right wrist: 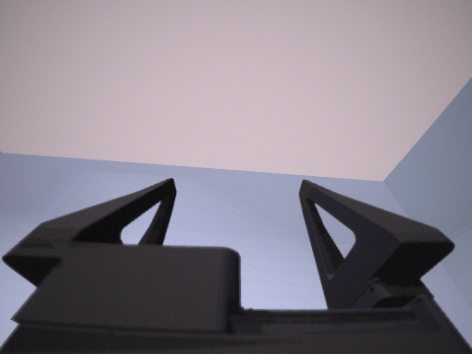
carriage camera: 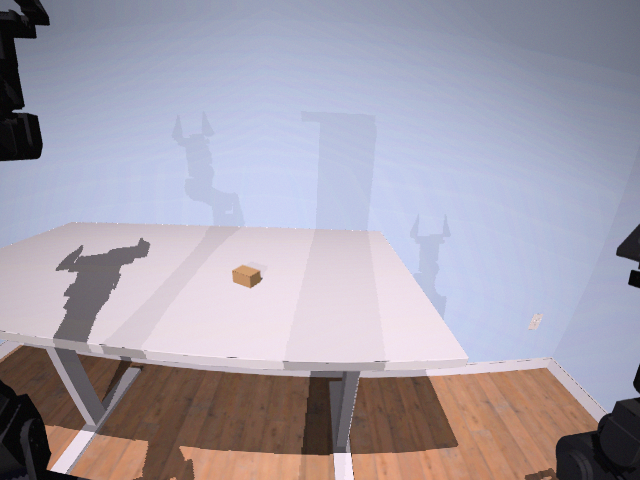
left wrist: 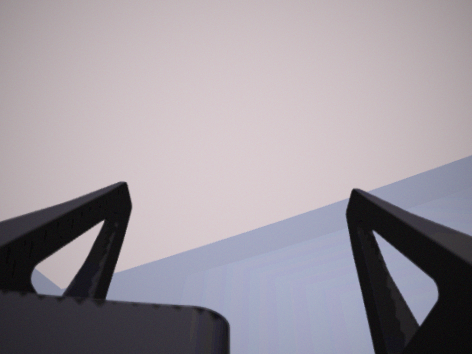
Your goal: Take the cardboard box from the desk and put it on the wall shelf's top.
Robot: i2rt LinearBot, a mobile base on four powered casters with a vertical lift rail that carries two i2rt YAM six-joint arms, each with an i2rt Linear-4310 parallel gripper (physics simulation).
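Frame: origin at the left arm's base, x ahead, y up, z right, level; metres.
Where they show: left gripper, fingertip midpoint: [left wrist: 238, 197]; right gripper, fingertip midpoint: [right wrist: 237, 185].
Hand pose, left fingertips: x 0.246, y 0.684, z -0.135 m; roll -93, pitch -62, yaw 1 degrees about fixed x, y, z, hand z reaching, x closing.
Each offset is from my left fingertips to the top centre of the thing. "pt": to the spot under its first point. Level surfaces: height alone.
A small brown cardboard box @[dx +0.270, dy -0.591, dz +0.293 m] [carriage camera: 246, 276] sits on the white desk @[dy -0.626 m] [carriage camera: 217, 315], around the middle of its top in the carriage view. My left gripper [left wrist: 238, 197] is open and empty, pointing up at the ceiling and upper wall, well away from the box. Part of the left arm shows at the upper left of the carriage view. My right gripper [right wrist: 237, 185] is open and empty, also pointing up at the ceiling and wall. Parts of the right arm show at the right edge of the carriage view. The wall shelf does not show in these views.
A pale blue wall [carriage camera: 268, 170] stands behind the desk and carries shadows of the arms. A wall outlet [carriage camera: 535, 321] is at the right. The desk's grey legs @[pt dx +0.342, dy -1.252, dz +0.635 m] [carriage camera: 348, 408] stand on a wooden floor @[dy -1.576 m] [carriage camera: 496, 413]. A wall corner is at the far right.
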